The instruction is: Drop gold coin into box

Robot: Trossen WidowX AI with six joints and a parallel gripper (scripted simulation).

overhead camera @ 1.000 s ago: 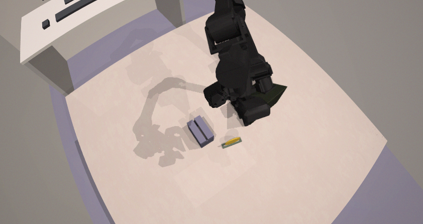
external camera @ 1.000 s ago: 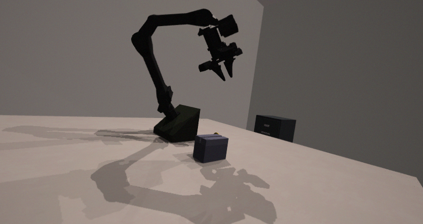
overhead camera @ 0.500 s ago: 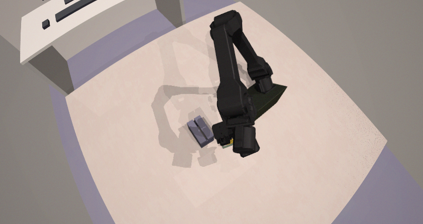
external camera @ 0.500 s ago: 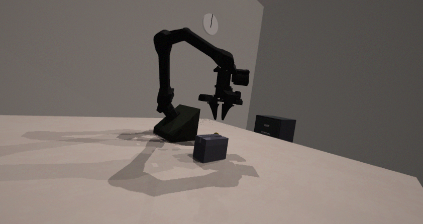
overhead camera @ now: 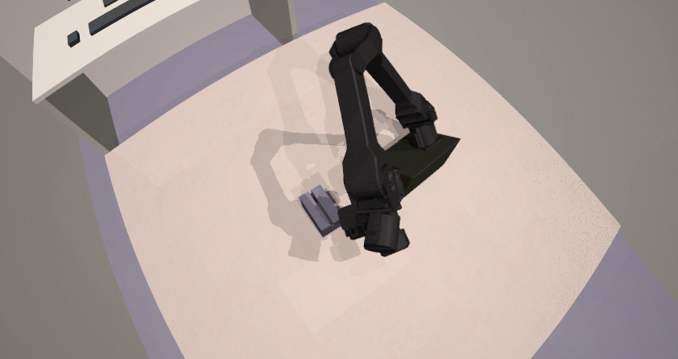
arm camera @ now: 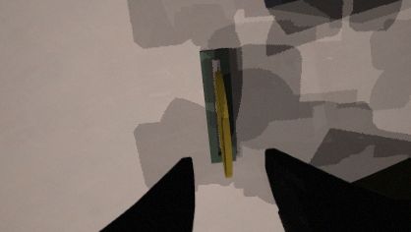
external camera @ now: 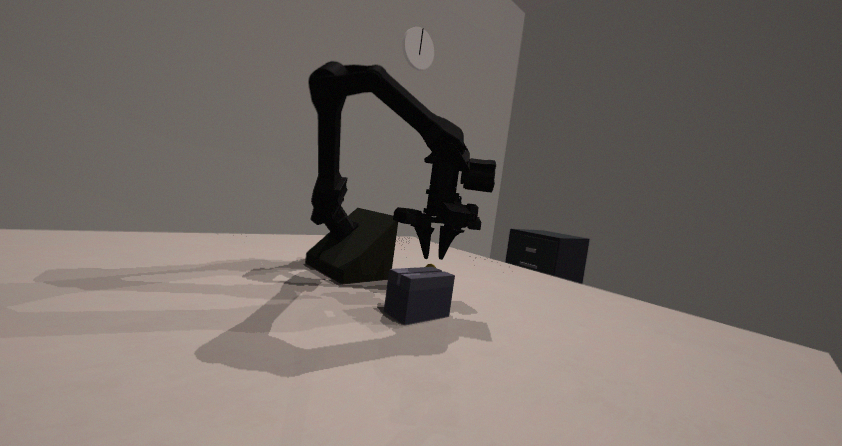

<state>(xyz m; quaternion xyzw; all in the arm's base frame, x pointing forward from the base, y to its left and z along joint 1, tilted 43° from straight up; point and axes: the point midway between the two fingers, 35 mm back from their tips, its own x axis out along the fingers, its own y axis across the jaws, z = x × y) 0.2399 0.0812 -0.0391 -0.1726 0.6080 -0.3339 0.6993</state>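
Right now my gripper tip is 4 cm above the gold coin.
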